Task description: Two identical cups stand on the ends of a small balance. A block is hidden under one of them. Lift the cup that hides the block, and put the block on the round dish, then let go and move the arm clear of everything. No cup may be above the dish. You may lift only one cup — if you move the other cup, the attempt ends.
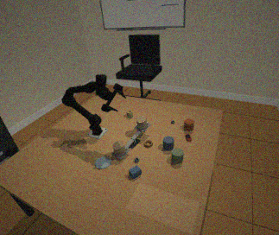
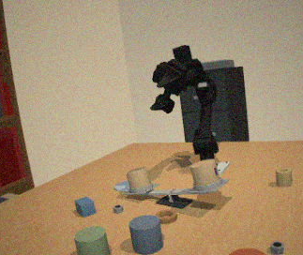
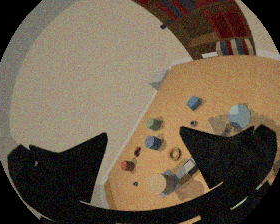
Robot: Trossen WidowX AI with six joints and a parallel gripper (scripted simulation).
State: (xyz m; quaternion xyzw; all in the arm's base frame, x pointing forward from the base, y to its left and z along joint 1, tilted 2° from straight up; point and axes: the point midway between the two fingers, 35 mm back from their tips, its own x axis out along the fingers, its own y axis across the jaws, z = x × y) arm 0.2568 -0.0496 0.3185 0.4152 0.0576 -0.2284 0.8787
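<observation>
Now: the tan cup 20 mm behind my gripper tip, 120 mm to the right of it and 260 mm below it. From my gripper tip the other things lie so: balance: 30 mm ahead, 30 mm to the left, 300 mm below; then grey-lilac block: 10 mm behind, 100 mm to the right, 280 mm below; then balance beam: 30 mm ahead, 30 mm to the left, 280 mm below.
</observation>
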